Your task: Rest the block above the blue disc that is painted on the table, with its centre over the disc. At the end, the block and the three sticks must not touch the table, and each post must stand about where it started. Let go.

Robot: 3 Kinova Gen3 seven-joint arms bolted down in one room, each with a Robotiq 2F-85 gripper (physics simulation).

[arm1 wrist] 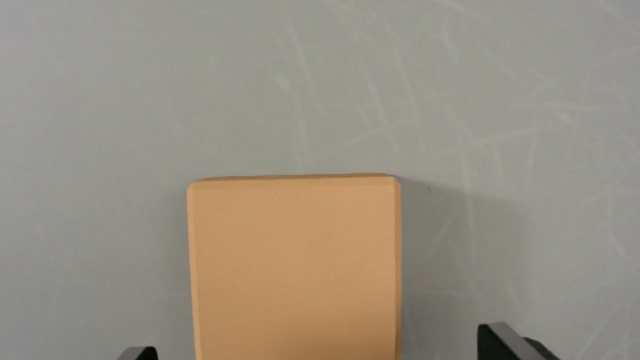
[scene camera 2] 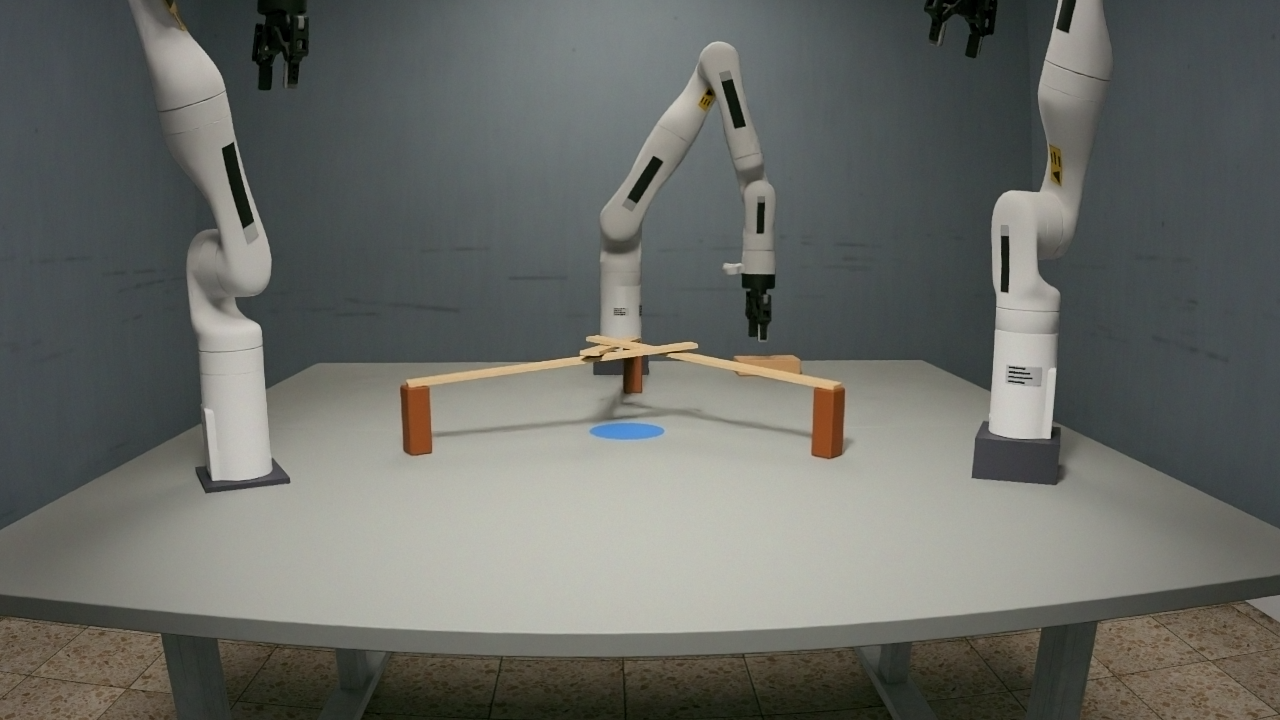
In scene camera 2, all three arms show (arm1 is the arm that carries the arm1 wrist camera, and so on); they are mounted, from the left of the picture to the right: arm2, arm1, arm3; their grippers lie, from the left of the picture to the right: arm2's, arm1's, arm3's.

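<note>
The orange-tan block (arm1 wrist: 297, 265) (scene camera 2: 783, 361) lies on the table at the back right. Arm1's gripper (arm1 wrist: 320, 347) (scene camera 2: 759, 337) is open above it, a fingertip on either side in the wrist view. Three brown posts stand upright: left (scene camera 2: 417, 420), right (scene camera 2: 827, 422) and back (scene camera 2: 633, 377). A left stick (scene camera 2: 492, 372) and a right stick (scene camera 2: 801, 378) rest on their posts and rise to cross near the back post. The third stick (scene camera 2: 597, 351) is partly hidden there. The blue disc (scene camera 2: 626, 430) shows below. Arm2's gripper (scene camera 2: 278, 84) and arm3's gripper (scene camera 2: 954, 46) are open, high up.
The grey table (scene camera 2: 626, 555) carries the bases of arm2 (scene camera 2: 237, 420) at left, arm1 (scene camera 2: 619, 291) at the back and arm3 (scene camera 2: 1024, 385) at right. The raised sticks stand between the camera and the block. Walls rise behind the table.
</note>
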